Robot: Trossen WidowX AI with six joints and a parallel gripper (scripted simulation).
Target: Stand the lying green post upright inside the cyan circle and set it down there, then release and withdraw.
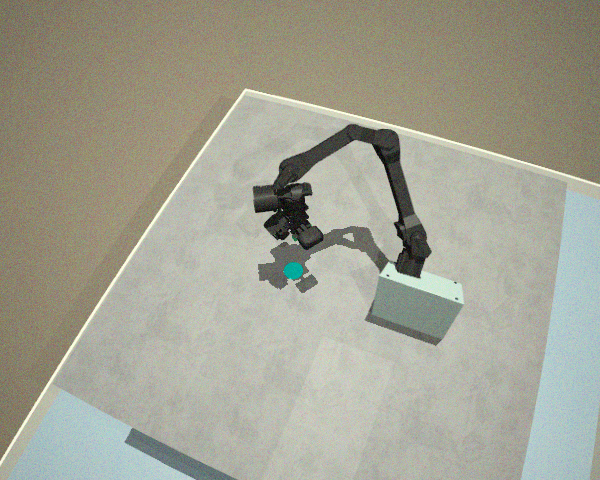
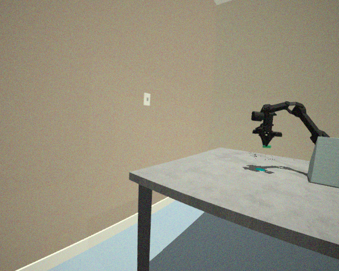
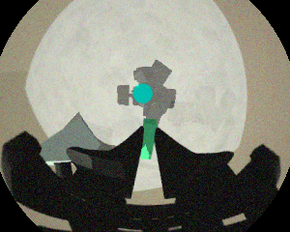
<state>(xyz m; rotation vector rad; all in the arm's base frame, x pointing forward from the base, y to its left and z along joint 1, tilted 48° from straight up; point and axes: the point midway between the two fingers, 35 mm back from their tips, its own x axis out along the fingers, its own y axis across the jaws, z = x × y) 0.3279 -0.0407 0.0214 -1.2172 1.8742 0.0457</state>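
The cyan circle lies 1 cm ahead of my gripper tip, 4 cm to the left of it and 15 cm below it. Also, from my gripper tip: green post: 1 cm behind, 2 cm to the right.
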